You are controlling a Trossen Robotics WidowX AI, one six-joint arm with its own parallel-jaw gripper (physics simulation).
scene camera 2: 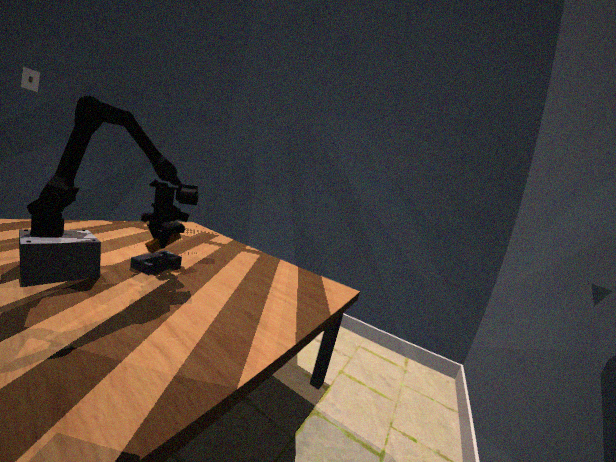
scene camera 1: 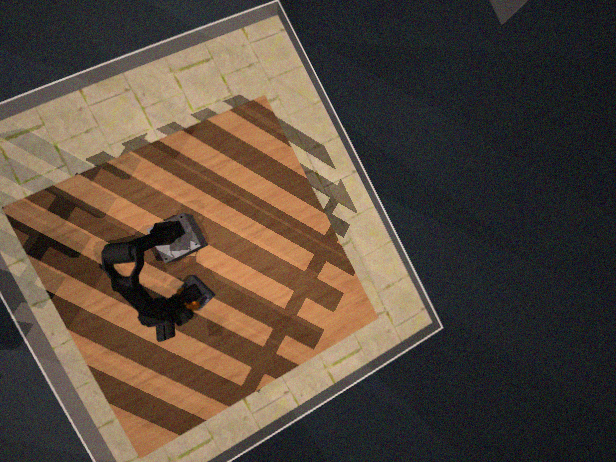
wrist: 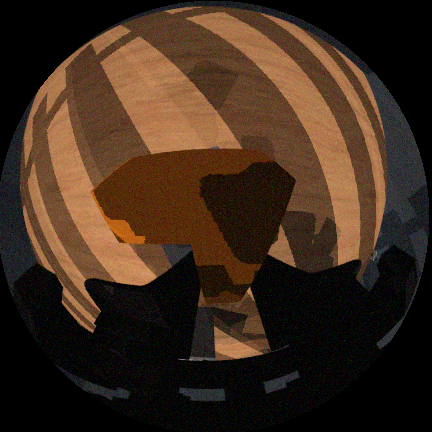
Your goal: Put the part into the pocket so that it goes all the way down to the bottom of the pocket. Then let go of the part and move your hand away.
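Seen in the pictures: gripper, fingertip midpoint: (scene camera 2: 160, 247) (scene camera 1: 186, 297) (wrist: 221, 249); arm's base, origin of the base link: (scene camera 2: 46, 234) (scene camera 1: 175, 230).
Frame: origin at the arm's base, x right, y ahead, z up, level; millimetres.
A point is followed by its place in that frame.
The part (scene camera 1: 193, 304) @[x 50, y 323, z 28 mm] (scene camera 2: 156, 244) @[x 106, y 264, z -9 mm] (wrist: 150, 195) is an orange L-shaped block, strongly shaded. My gripper (scene camera 1: 187, 298) @[x 89, y 285, z -25 mm] (scene camera 2: 164, 237) @[x 89, y 285, z -25 mm] (wrist: 221, 249) @[x 89, y 285, z -25 mm] is shut on it, with the black fingers on both sides of its narrow leg in the wrist view. The part looks tilted in scene camera 2 and hangs low, close above or behind the pocket block. The dark grey pocket block (scene camera 1: 206, 293) @[x 21, y 312, z -68 mm] (scene camera 2: 148, 265) @[x 126, y 237, z -72 mm] sits on the table. The arm and part cover some of it in scene camera 1. The part hides most of it in the wrist view, and the pocket's opening cannot be made out clearly.
The arm's grey base box (scene camera 1: 198, 235) @[x -66, y 56, z -40 mm] (scene camera 2: 60, 262) @[x 100, y 24, z -49 mm] stands beside the pocket block. The wooden table (scene camera 1: 320, 320) @[x -405, y 688, z -105 mm] (scene camera 2: 280, 285) @[x 389, y 603, z -105 mm] carries strong dark shadow stripes. Its near right corner and edge show in scene camera 2. Walls surround the tiled floor.
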